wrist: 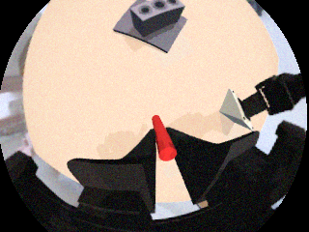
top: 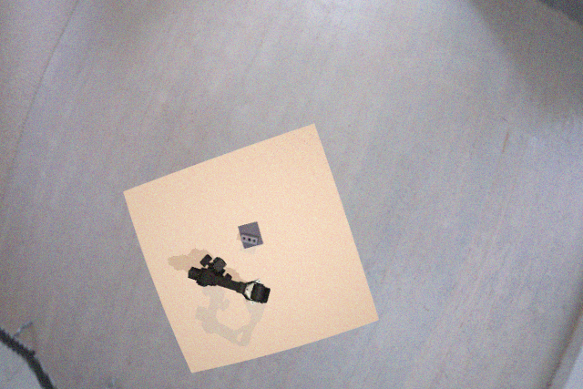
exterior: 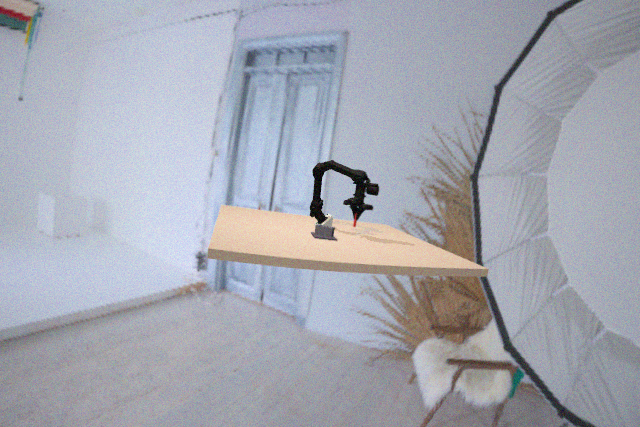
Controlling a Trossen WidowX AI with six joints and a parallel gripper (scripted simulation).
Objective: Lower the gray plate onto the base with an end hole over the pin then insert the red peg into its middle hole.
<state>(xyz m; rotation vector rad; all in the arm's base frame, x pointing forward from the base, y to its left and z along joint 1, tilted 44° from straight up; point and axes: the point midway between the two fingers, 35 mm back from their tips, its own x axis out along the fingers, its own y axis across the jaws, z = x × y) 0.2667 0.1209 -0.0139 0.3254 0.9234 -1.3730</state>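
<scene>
Right now my gripper tip is 200 mm to the left of the gray plate, 60 mm short of it and 50 mm above it. From my gripper tip the other things lie so: base (190 mm to the right, 90 mm below, 70 mm ahead); then red peg (right at my gripper tip).
</scene>
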